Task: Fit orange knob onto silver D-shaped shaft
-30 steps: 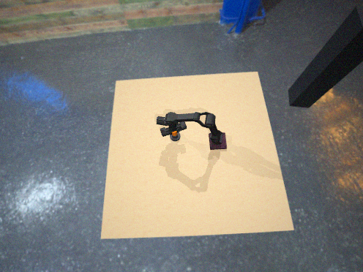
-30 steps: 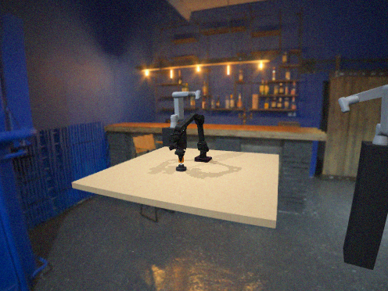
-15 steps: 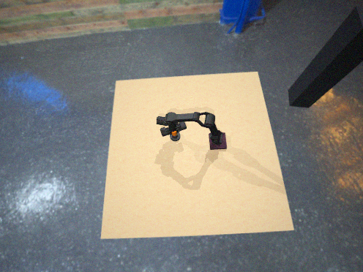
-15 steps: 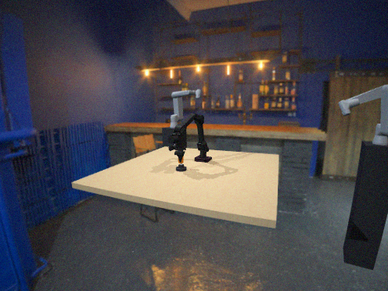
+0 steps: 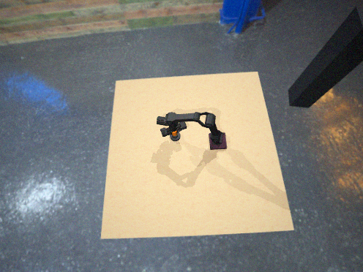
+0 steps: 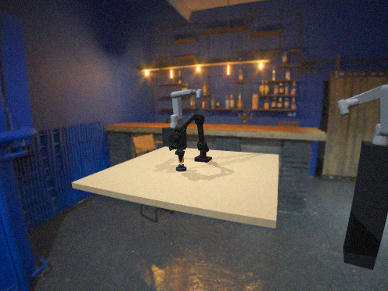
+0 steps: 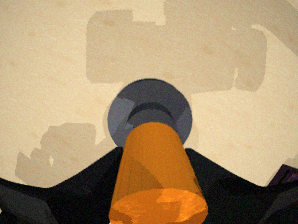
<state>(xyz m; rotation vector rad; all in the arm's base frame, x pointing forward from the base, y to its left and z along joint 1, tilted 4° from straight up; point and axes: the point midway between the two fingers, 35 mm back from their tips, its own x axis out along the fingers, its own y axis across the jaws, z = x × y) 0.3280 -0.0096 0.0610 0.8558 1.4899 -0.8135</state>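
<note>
The orange knob is 4 cm above my gripper tip. Also, from my gripper tip: round dark pedestal (4 cm below).
</note>
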